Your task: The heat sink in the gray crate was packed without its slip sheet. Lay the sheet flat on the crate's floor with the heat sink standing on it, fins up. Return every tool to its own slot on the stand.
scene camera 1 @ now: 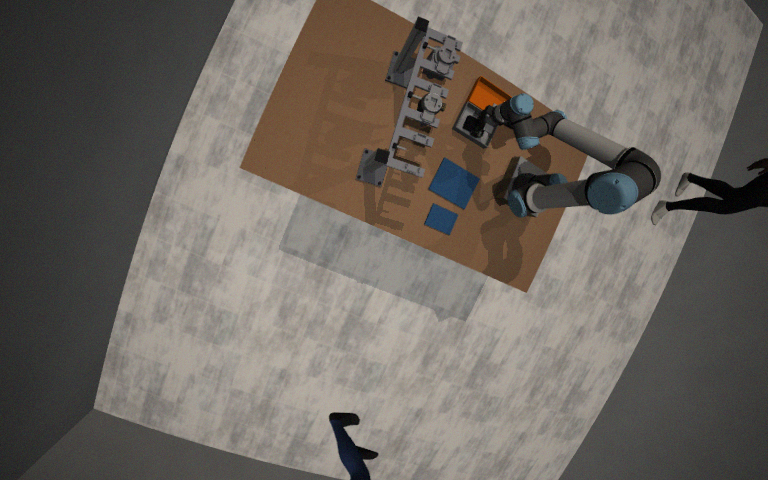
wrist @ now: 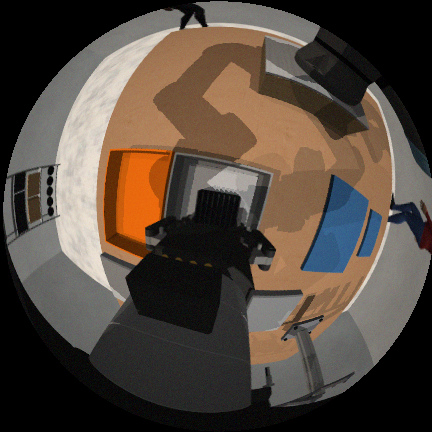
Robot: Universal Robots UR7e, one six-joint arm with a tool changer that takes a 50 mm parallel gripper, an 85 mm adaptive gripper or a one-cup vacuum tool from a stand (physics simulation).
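Frame: origin at the arm's base, x ahead, y left, z up, level; centimetres.
Seen in the pictures: arm's base, link origin: (wrist: pixel 328 75).
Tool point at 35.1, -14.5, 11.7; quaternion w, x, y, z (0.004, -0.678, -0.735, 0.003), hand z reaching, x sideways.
Offsets run from my tool point to a thing's top centre, as dx, dy, dz. "spot": to the spot under its first point. Level surfaces: height alone.
The gray crate @(spot: -0.4, +6.2, -17.9) (scene camera 1: pixel 469 138) (wrist: pixel 263 195) adjoins the orange crate. My gripper (scene camera 1: pixel 481 120) (wrist: pixel 217 222) points down at the gray crate, shut on the black heat sink @(+0.0, +0.0, -15.8) (wrist: pixel 218 205). The heat sink's fins show in the wrist view; its underside is hidden, and I cannot tell whether it touches the crate's floor. Pale gray surface with shadows shows inside the crate; I cannot tell the slip sheet from the floor there. The tool stand (scene camera 1: pixel 404 107) (wrist: pixel 309 355) holds two tools @(spot: +31.6, +0.0, +16.6) (scene camera 1: pixel 445 57) @(spot: +28.5, +16.1, +15.4) (scene camera 1: pixel 431 103); its slot nearest the lower end holds no tool.
The orange crate @(-0.3, -14.7, -15.2) (scene camera 1: pixel 481 79) (wrist: pixel 140 150) is beside the gray one. A large blue mat @(dz -18.5) (scene camera 1: pixel 454 183) (wrist: pixel 340 230) and a small blue mat (scene camera 1: pixel 441 219) (wrist: pixel 369 235) lie on the table. The arm's base block (wrist: pixel 285 62) stands near them. People stand off the table.
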